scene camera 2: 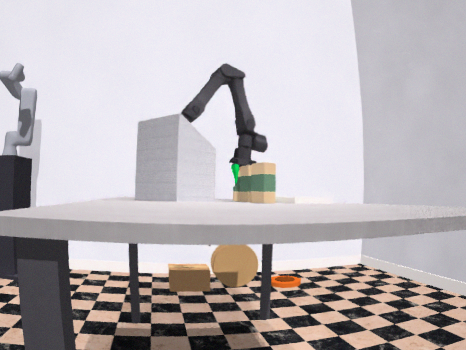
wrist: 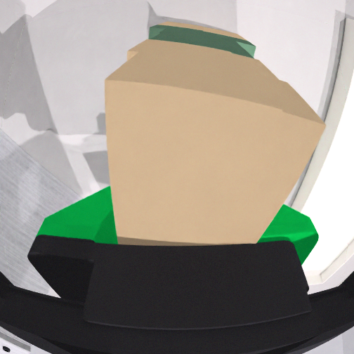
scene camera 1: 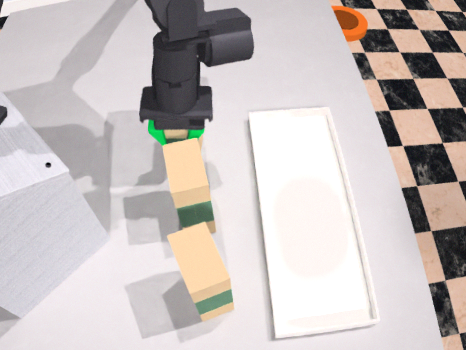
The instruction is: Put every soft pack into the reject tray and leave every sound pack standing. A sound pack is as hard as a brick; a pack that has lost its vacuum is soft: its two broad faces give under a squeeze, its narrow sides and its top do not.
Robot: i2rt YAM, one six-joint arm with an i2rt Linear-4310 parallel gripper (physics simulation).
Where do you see a white reject tray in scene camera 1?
At 319, 277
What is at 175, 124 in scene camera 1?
My gripper.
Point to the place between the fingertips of my gripper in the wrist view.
176, 174
